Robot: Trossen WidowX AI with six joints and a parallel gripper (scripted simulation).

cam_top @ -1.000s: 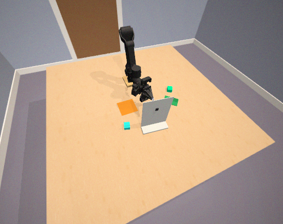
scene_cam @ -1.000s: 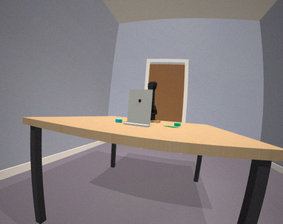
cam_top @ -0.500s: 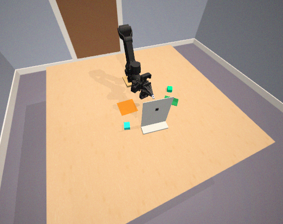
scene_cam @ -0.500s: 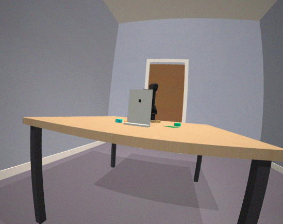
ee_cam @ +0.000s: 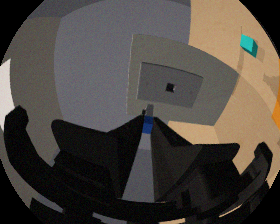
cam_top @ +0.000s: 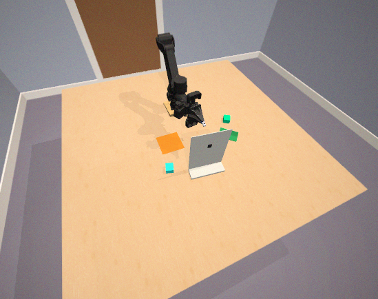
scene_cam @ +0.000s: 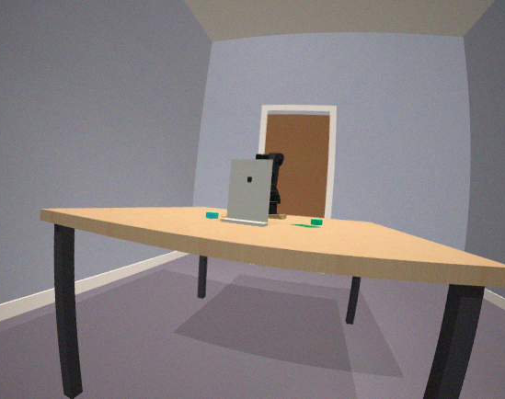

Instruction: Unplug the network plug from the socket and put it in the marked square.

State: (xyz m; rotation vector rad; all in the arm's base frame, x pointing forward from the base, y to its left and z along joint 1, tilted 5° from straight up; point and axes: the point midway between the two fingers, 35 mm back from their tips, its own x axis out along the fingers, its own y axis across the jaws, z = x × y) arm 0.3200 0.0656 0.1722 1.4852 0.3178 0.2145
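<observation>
The orange marked square is 210 mm below my gripper tip, 140 mm to the right of it and 80 mm behind it. From my gripper tip the other things lie so: blue plug (10 mm ahead); then cyan cube (190 mm below, 170 mm to the right, 80 mm ahead); then grey upright panel (110 mm ahead, 100 mm below, 10 mm to the left).
</observation>
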